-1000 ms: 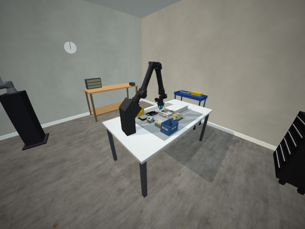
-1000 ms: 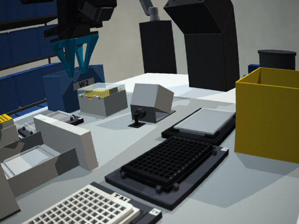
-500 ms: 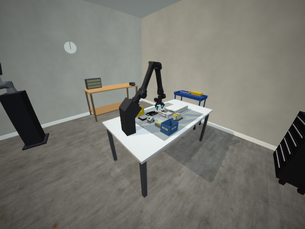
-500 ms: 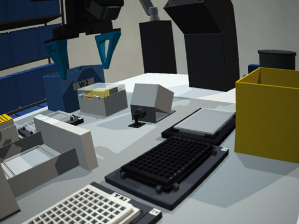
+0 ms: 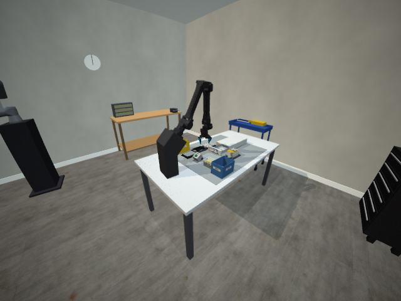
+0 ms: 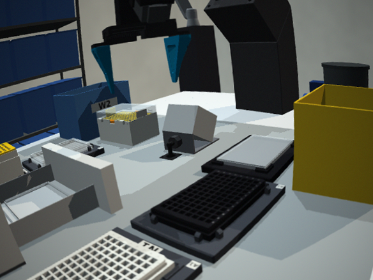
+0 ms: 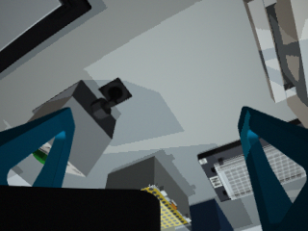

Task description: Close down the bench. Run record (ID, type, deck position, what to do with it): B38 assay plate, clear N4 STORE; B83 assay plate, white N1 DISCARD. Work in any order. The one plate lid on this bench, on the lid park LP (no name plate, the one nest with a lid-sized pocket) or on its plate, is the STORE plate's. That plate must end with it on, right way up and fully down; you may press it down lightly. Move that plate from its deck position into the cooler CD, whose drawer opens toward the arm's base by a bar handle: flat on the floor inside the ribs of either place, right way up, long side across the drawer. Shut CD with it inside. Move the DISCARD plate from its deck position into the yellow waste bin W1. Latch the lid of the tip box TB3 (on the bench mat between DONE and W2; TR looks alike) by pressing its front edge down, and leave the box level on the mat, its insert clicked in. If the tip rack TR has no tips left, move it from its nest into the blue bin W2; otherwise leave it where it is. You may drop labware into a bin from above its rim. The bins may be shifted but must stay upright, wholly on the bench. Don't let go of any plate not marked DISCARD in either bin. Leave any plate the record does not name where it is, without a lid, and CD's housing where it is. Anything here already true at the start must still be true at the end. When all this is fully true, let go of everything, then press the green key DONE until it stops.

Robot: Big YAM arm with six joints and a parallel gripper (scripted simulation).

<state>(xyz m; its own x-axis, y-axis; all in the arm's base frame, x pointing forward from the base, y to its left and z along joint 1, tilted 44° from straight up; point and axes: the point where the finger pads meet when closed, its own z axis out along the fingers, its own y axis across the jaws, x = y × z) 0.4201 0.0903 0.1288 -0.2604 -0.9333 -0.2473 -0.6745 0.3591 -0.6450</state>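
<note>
Right now the clear plate lid is 140 mm behind my hand, 100 mm to the left of it and 130 mm below it. The rest, counted from my hand: black plate (30 mm ahead, 150 mm to the left, 130 mm below); then grey done key housing (140 mm behind, 50 mm to the right, 100 mm below); then black lid park (140 mm behind, 100 mm to the left, 140 mm below).
</note>
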